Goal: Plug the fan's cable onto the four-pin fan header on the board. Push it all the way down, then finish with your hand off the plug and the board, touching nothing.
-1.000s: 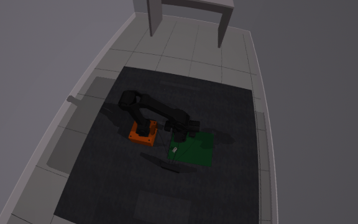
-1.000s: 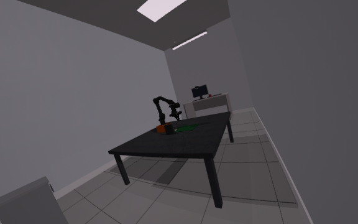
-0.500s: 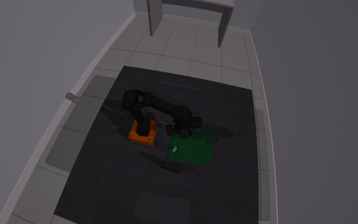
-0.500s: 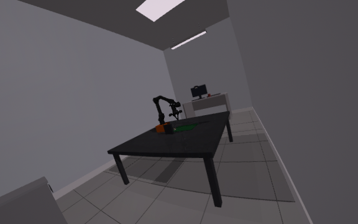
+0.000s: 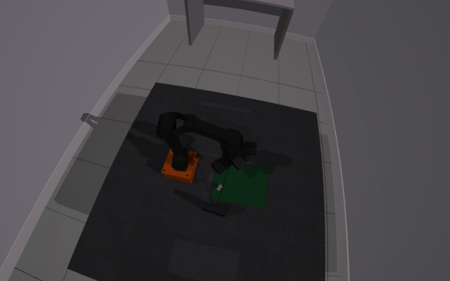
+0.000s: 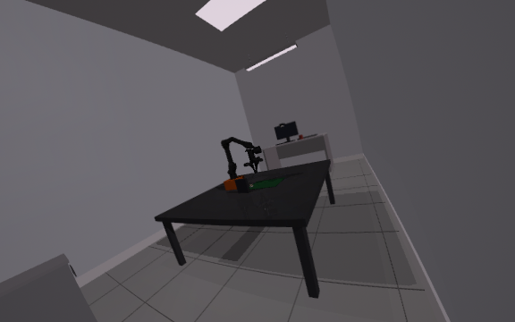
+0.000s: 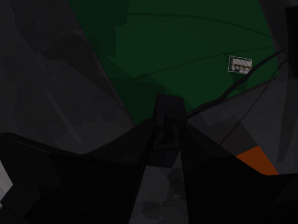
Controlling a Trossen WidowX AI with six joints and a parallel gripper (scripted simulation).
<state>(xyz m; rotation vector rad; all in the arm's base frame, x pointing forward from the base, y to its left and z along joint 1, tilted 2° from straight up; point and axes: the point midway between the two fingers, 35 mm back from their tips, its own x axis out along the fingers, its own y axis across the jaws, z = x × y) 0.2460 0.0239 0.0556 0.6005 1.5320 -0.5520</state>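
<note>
The green board is 90 mm ahead of my gripper tip, 70 mm to the right of it and 140 mm below it. The rest, counted from my gripper tip: black fan: 50 mm behind, 230 mm to the right, 60 mm below; black plug: 10 mm behind, 10 mm to the left, 10 mm below.
</note>
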